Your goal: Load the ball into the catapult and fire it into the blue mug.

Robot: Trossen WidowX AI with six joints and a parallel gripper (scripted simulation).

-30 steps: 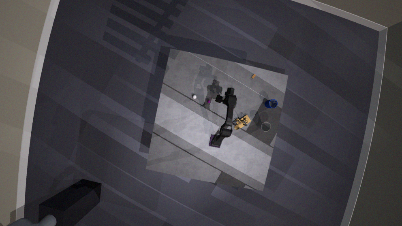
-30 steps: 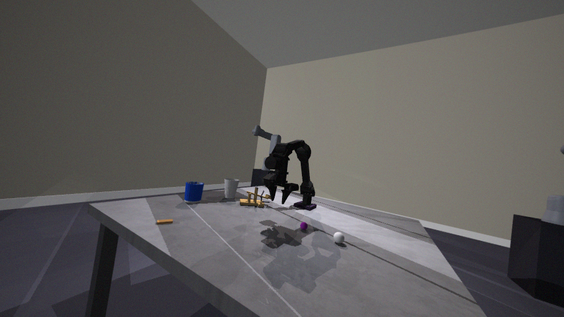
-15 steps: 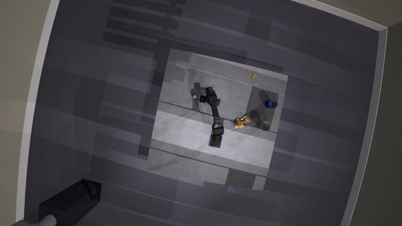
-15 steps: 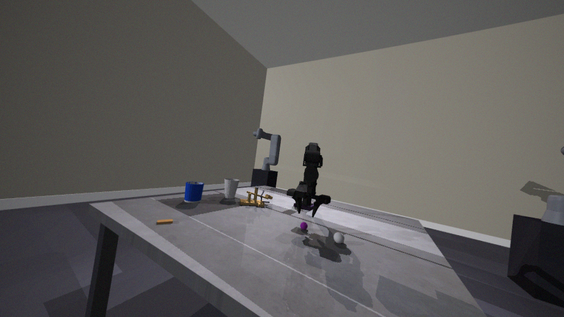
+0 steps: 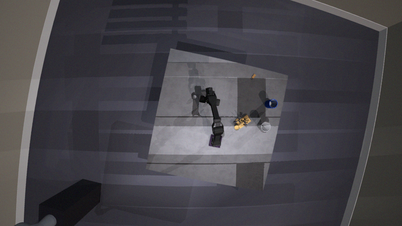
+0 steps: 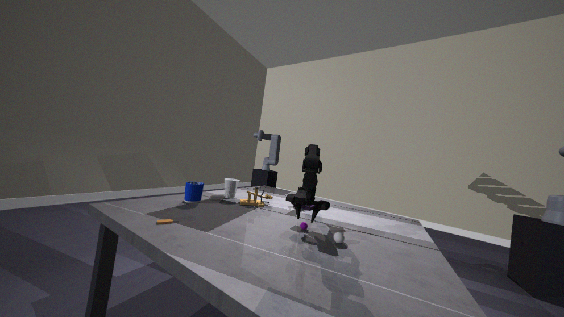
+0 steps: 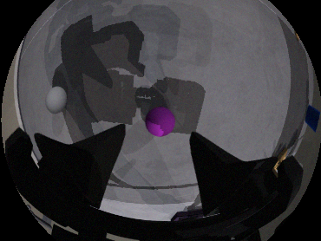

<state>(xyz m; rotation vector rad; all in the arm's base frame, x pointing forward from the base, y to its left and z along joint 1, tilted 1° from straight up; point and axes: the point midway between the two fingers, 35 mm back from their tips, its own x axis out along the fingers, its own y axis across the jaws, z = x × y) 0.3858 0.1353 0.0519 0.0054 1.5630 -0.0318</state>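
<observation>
The purple ball lies 2 cm below my gripper tip. Round my gripper tip: wooden catapult: 35 cm to the right, 16 cm behind, 1 cm above; then small orange block: 42 cm to the right, 35 cm ahead, 3 cm below; then white ball: 15 cm to the left, 2 cm below, 2 cm ahead.
</observation>
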